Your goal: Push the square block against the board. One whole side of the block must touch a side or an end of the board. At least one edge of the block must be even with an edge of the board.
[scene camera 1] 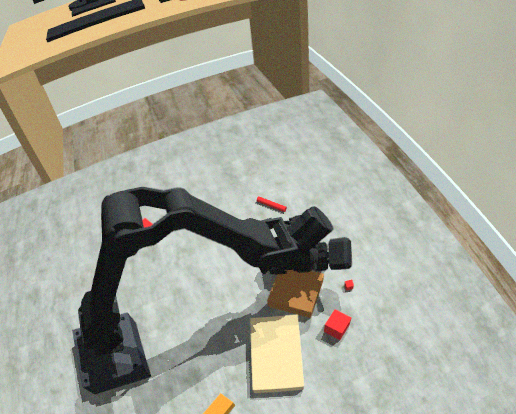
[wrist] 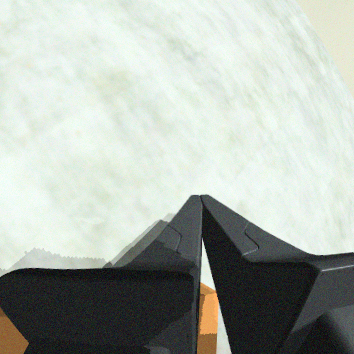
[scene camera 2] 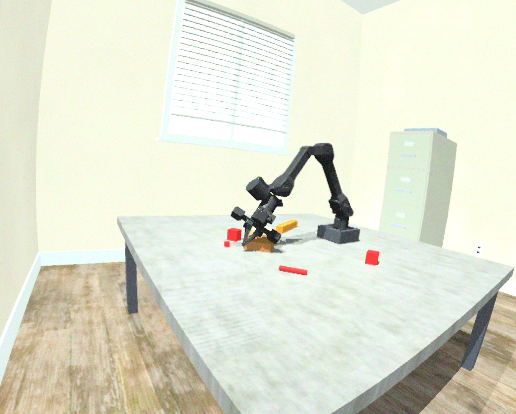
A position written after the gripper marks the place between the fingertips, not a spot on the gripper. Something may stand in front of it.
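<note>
Scene camera 1: gripper [scene camera 1: 325,259] shut, touching a square block [scene camera 1: 294,292]. Pale tan board [scene camera 1: 275,341] on the table. Wrist view: gripper [wrist: 198,202], square block [wrist: 208,303]. Pale tan board out of frame in the wrist view. Scene camera 2: gripper [scene camera 2: 242,245].
</note>
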